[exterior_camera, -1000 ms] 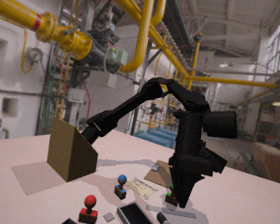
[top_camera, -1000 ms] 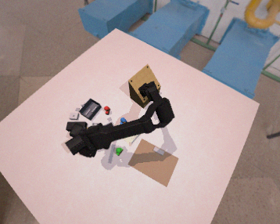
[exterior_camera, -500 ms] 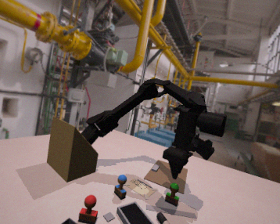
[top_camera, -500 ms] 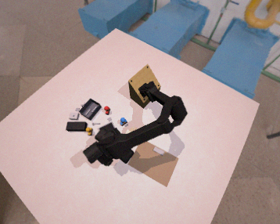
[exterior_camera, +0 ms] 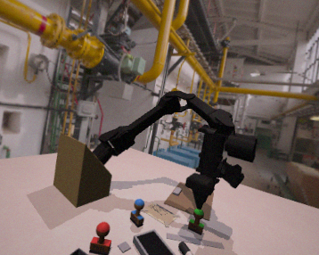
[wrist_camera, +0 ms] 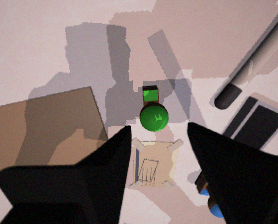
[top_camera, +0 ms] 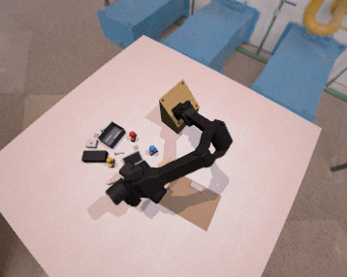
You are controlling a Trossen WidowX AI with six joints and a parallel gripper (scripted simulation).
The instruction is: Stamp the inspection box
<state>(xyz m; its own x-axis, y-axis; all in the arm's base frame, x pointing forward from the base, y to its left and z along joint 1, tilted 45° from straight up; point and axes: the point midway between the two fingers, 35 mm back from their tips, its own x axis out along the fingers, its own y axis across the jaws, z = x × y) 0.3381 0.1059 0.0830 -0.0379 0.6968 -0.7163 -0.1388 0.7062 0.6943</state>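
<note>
Right now the green-knobbed stamp is 6 cm below my gripper tip. From my gripper tip the other things lie so: grey ruler 2 cm ahead, 4 cm to the right, 8 cm below; cream card 12 cm behind, 2 cm to the right, 8 cm below; marker 4 cm ahead, 11 cm to the right, 7 cm below.
</note>
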